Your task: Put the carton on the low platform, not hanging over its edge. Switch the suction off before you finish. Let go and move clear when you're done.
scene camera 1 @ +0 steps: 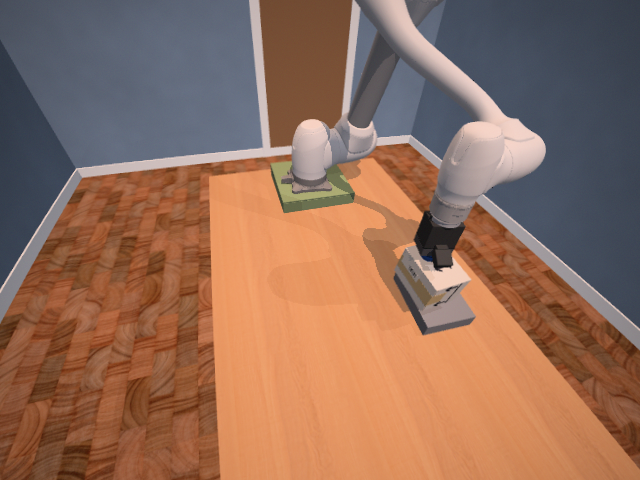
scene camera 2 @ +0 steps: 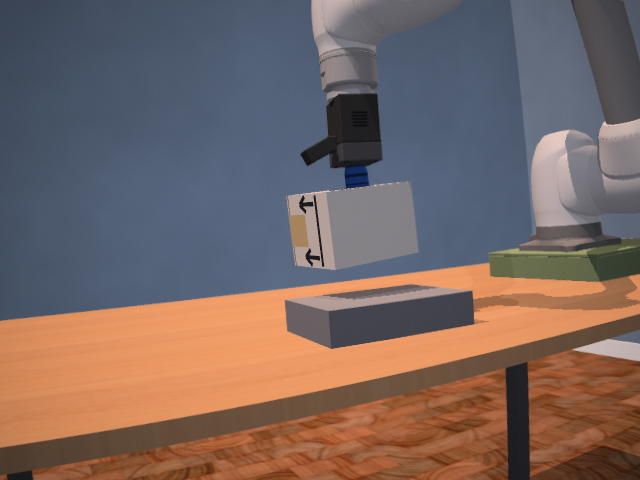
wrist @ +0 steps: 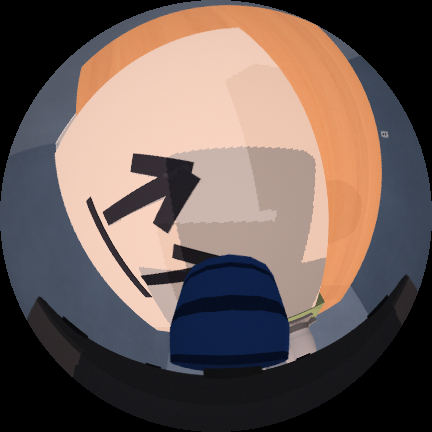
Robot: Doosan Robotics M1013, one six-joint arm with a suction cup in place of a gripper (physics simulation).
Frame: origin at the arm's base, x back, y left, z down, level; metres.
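Seen in the pictures: end effector, tool point: [scene camera 1: 426,259] [wrist: 225,267]; arm's base, origin of the base link: [scene camera 1: 309,181] [scene camera 2: 569,247] [wrist: 290,325].
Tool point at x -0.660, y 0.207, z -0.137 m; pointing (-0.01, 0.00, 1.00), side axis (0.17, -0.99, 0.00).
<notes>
Pixels of each thing's top centre, then the offset from my tool point to it. Level surfaces: height alone.
- carton, middle of its top: [wrist: 162,264] [scene camera 2: 349,183] [scene camera 1: 437,260] dx -0.021, dy +0.016, dz -0.017 m
- low platform, middle of its top: [scene camera 2: 375,295] [scene camera 1: 434,291] dx -0.017, dy +0.072, dz +0.151 m
- wooden table, its level: dz +0.199 m
The carton [scene camera 1: 433,279] [scene camera 2: 369,224] [wrist: 210,110] is a white box with black arrows and a tan patch. It hangs slightly tilted from my suction cup [scene camera 1: 429,258] [scene camera 2: 357,184] [wrist: 230,310], whose blue bellows touches its top face. The low platform [scene camera 1: 447,319] [scene camera 2: 400,321] is a flat grey slab on the table. In scene camera 2 a gap shows between the carton's underside and the platform's top, and the carton's shadow lies on the platform. In scene camera 1 the carton covers the platform's rear part. The platform does not show in the wrist view.
The wooden table [scene camera 1: 310,361] [scene camera 2: 155,361] carries the platform near one long edge. The arm's base stands on a green block [scene camera 1: 317,202] [scene camera 2: 542,266] at the table's far end. Blue walls [scene camera 1: 155,77] and a brown door [scene camera 1: 307,67] stand behind.
</notes>
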